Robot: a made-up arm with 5 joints.
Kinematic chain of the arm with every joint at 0, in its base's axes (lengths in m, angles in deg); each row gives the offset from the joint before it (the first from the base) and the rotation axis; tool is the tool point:
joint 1: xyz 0 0 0.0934 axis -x
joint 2: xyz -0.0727 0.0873 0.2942 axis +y
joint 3: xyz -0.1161 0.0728 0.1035 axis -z
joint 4: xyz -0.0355 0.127 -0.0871 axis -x
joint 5: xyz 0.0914 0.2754 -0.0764 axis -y
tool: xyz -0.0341 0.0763 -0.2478
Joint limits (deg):
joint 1: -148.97..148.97
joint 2: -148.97..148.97
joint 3: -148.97..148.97
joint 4: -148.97..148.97
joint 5: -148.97..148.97
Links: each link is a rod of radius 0.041 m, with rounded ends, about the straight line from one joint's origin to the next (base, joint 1, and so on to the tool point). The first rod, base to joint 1, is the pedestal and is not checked.
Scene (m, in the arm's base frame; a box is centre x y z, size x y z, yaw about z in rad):
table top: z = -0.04
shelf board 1: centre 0.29 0.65 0.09 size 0.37 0.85 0.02 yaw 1
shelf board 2: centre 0.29 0.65 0.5 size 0.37 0.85 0.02 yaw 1
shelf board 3: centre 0.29 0.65 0.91 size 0.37 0.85 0.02 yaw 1
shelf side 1: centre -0.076 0.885 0.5 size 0.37 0.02 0.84 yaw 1
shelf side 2: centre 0.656 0.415 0.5 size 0.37 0.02 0.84 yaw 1
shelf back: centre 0.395 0.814 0.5 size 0.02 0.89 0.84 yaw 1
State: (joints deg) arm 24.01 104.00 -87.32 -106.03 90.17
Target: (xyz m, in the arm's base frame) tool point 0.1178 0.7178 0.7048
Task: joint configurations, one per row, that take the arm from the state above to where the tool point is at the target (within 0.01 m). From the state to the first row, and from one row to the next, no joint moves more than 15 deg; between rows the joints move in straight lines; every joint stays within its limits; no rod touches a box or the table.
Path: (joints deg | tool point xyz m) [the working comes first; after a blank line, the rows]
Joints at the target: 22.77 72.47 -94.64 -83.07 78.91
Straight joint move there: touches shelf board 2.

1: 11.58 102.78 -78.53 -114.14 100.01 | 0.3048 0.5213 0.3027
2: -0.85 101.57 -69.73 -122.24 109.86 | 0.2424 0.4251 0.3033
3: -13.28 100.35 -60.94 -130.35 119.70 | 0.1743 0.3187 0.2961
4: -10.28 85.61 -69.41 -128.31 119.77 | 0.2146 0.3450 0.3929
5: -7.27 70.87 -77.88 -126.28 119.85 | 0.2132 0.3733 0.4978
6: -4.26 56.13 -86.35 -124.24 119.92 | 0.1671 0.4056 0.5951
7: -1.26 41.40 -94.82 -122.20 119.99 | 0.0799 0.4405 0.6687
8: 1.75 26.66 -103.29 -120.16 120.07 | -0.0389 0.4738 0.7048
9: 7.00 38.11 -101.13 -110.89 109.78 | -0.0104 0.5316 0.7283
10: 12.26 49.56 -98.97 -101.62 99.49 | 0.0269 0.5932 0.7373
11: 17.51 61.02 -96.80 -92.34 89.20 | 0.0705 0.6562 0.7298
12: 22.77 72.47 -94.64 -83.07 78.91 | 0.1178 0.7178 0.7047

